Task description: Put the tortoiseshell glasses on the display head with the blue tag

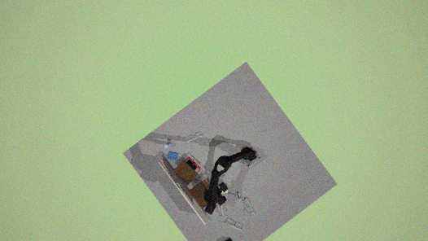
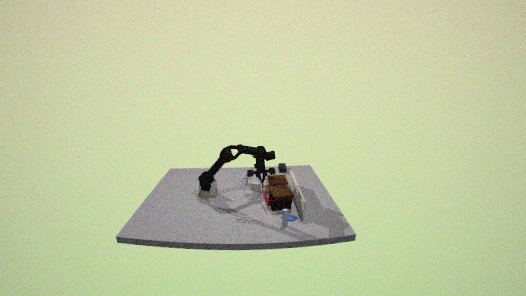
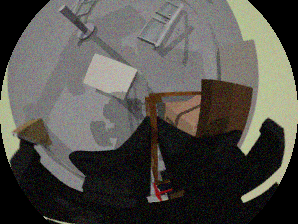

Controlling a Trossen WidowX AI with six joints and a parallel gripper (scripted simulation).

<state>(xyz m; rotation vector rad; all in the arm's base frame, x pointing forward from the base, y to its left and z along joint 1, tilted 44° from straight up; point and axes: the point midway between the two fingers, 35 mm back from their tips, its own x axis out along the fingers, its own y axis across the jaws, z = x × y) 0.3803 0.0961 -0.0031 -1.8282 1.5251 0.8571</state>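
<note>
My gripper tip is now 80 mm short of the display head, 40 mm to the left of it and 10 mm above it. The rest, counted from my gripper tip: blue tag 170 mm ahead, 410 mm to the right, 60 mm below; white block 50 mm behind, 50 mm to the left, 40 mm below; white panel 230 mm ahead, 130 mm to the right, 10 mm below.
</note>
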